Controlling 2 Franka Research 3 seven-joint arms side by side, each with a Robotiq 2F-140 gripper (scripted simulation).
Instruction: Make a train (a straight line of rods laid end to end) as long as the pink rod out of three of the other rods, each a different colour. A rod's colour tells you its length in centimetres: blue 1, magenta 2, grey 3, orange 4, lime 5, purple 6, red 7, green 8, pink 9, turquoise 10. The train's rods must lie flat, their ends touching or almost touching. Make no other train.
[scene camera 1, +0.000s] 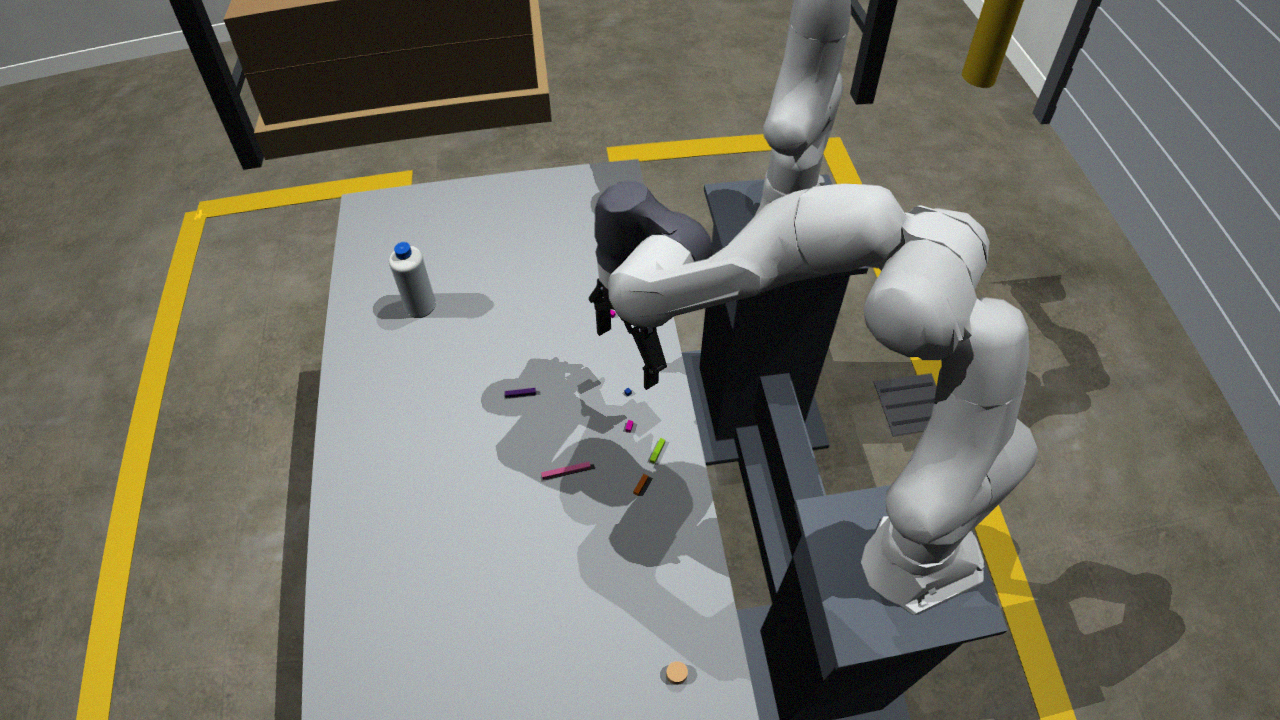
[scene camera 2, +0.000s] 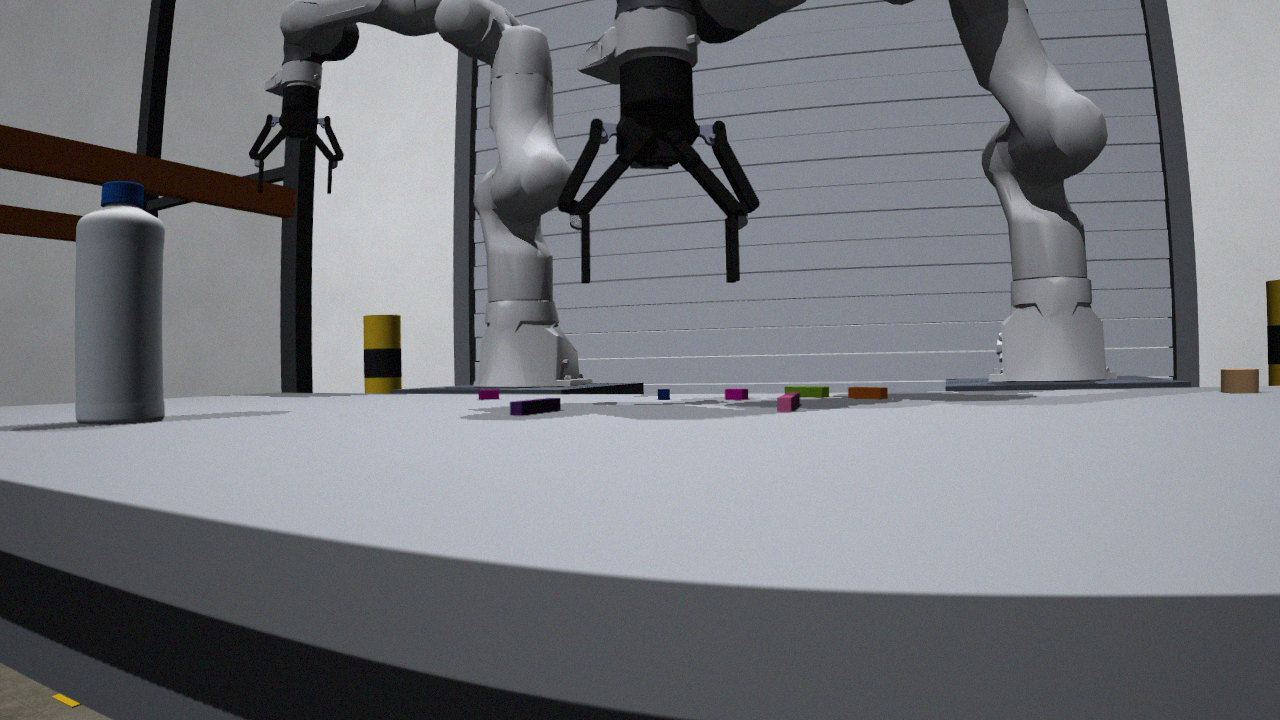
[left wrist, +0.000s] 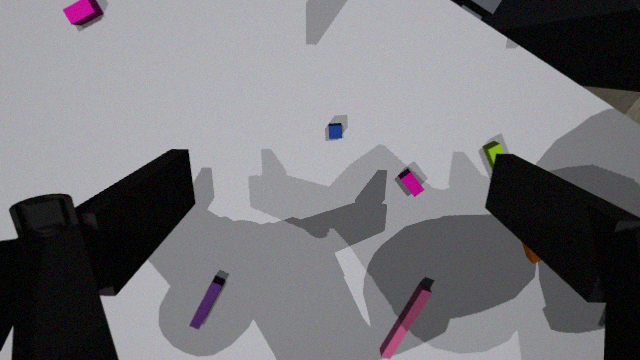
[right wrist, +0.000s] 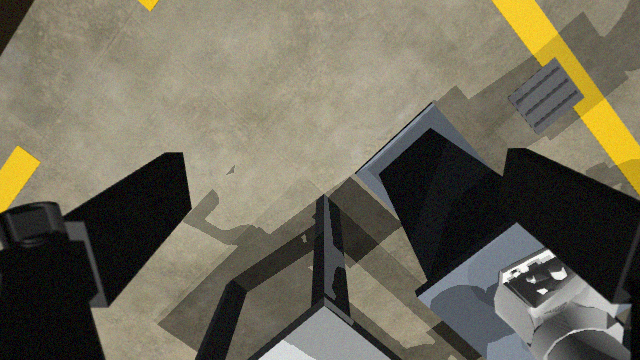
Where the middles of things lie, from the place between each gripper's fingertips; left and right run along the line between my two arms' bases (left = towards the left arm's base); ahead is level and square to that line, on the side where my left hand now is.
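Pink rod (left wrist: 422, 293): 15 cm left of my left hand (scene camera 2: 660, 281), 14 cm ahead, 12 cm below.
My right hand (scene camera 2: 294, 191): 1110 mm right of the pink rod, 560 mm short of it, 410 mm above.
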